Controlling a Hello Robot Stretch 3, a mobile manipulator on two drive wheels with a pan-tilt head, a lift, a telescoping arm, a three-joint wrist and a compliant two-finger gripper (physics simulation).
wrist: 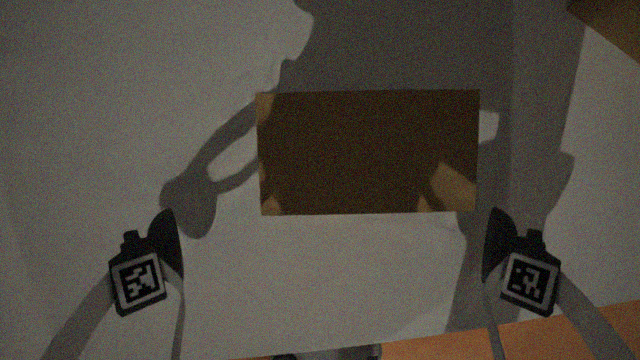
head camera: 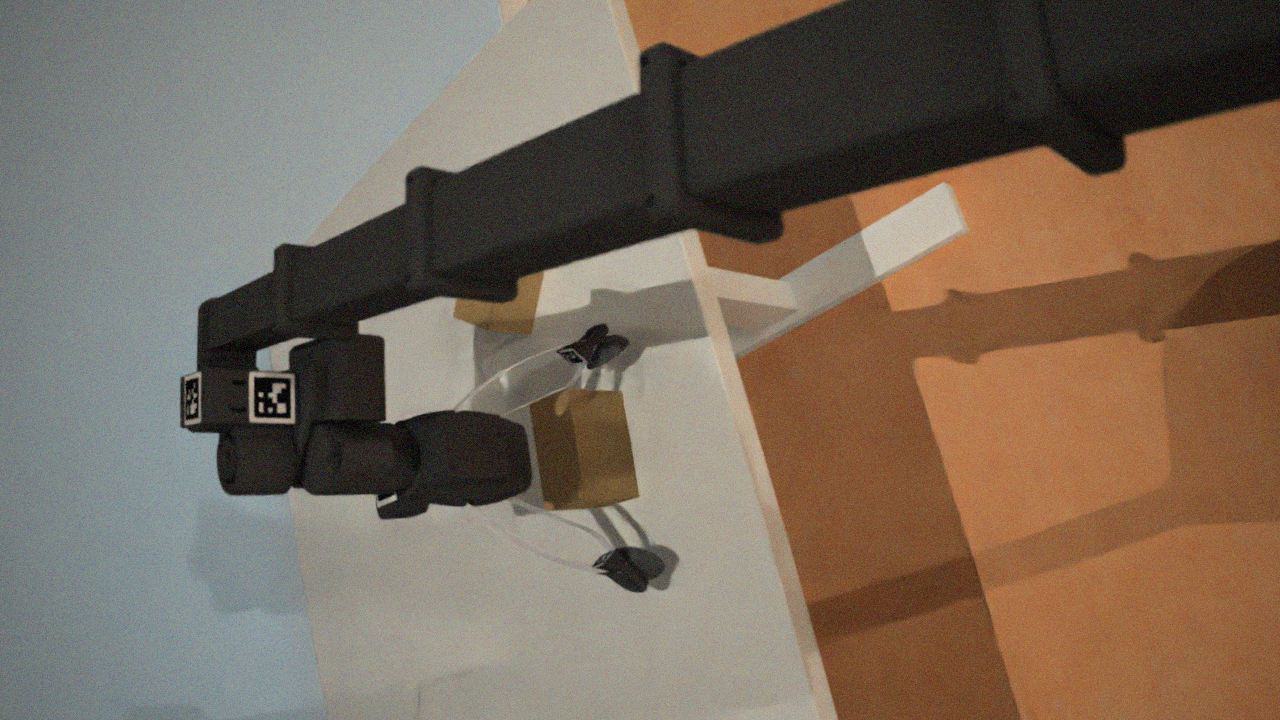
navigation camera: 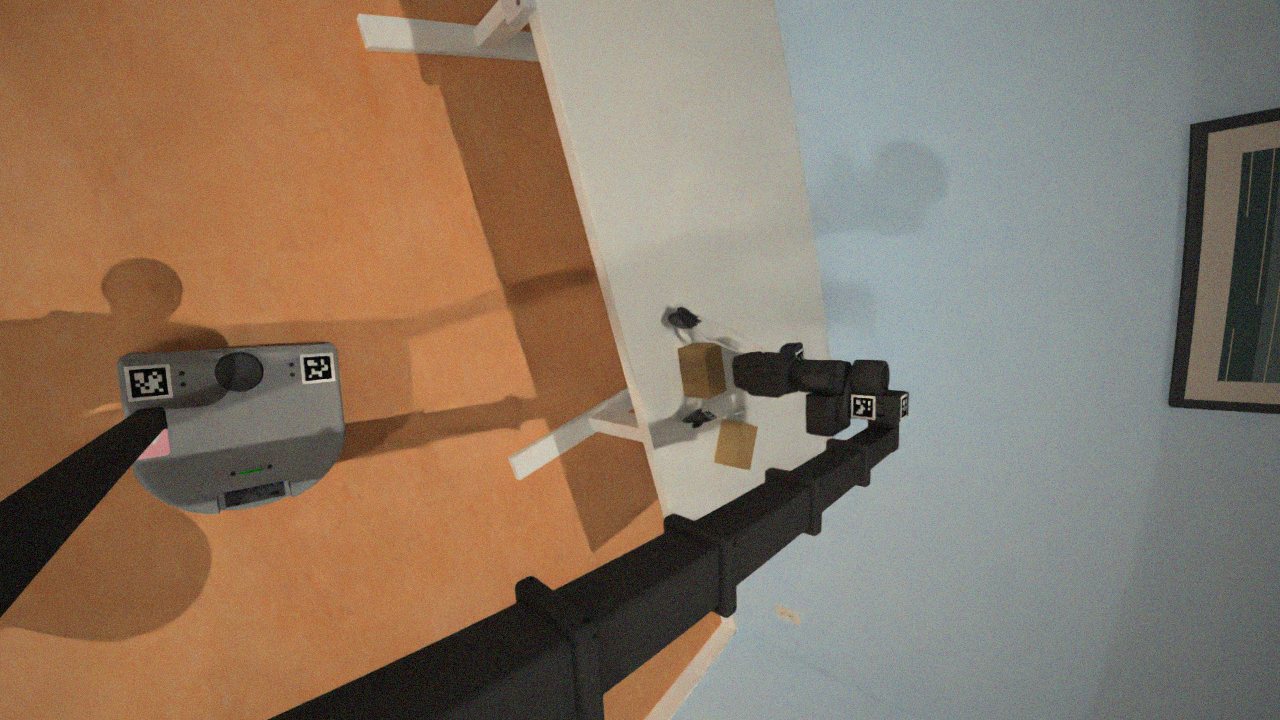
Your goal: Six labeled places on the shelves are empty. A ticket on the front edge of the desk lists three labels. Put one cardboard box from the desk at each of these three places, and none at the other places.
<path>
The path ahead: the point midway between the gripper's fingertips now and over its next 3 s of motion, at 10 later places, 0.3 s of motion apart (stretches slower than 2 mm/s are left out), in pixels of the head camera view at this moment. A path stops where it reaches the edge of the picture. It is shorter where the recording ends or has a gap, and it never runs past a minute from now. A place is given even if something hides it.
My gripper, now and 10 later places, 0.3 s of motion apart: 638,455; 641,455; 645,455; 648,455; 649,455; 648,455; 637,455; 611,456; 578,456; 553,457; 544,457
</path>
